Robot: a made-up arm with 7 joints. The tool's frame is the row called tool.
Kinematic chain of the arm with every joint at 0, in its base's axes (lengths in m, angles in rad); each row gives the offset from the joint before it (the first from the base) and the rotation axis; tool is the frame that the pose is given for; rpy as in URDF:
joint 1: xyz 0 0 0.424 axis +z
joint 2: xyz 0 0 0 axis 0 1 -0.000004
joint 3: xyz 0 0 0.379 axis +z
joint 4: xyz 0.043 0 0 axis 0 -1 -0.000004
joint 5: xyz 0.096 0 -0.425 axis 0 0.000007 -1
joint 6: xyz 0 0 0 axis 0 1 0.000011
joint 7: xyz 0.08 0 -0.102 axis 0 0.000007 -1
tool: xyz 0 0 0 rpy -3.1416 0 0
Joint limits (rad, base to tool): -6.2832..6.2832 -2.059..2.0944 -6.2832..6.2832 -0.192..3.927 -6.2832..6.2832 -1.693..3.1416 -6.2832..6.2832
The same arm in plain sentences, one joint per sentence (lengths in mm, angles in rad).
The arm has seven revolute joints in a row. What follows holds with every joint at zero, and every direction is one of the base frame's. Joint 1 sits 424 mm along +z from the base frame's origin and rotates about +z, from -6.2832 to 6.2832 rad. Joint 2 sits at the same point as joint 1 and rotates about +y, from -2.059 to 2.0944 rad. Joint 3 sits 379 mm along +z from joint 2 and rotates about +z, from -6.2832 to 6.2832 rad. Joint 4 sits 43 mm along +x from joint 3 and rotates about -y, from -0.192 to 3.927 rad. Joint 5 sits 96 mm along +x and 425 mm along -z from joint 4 and rotates about -z, from -6.2832 to 6.2832 rad. Joint 6 sits at the same point as joint 5 and rotates about +y, from -1.693 to 3.1416 rad. Joint 7 sits 80 mm along +x and 102 mm along -z from joint 6 and rotates about -z, from -6.2832 to 6.2832 rad. The tool frame, which is the frame that the pose is given for, sits at the same point as joint 7; its axes are the base frame's turned by roll 3.1416, pitch 0 and yaw 0 rad (as in URDF: about the fixed x, then y, then z).
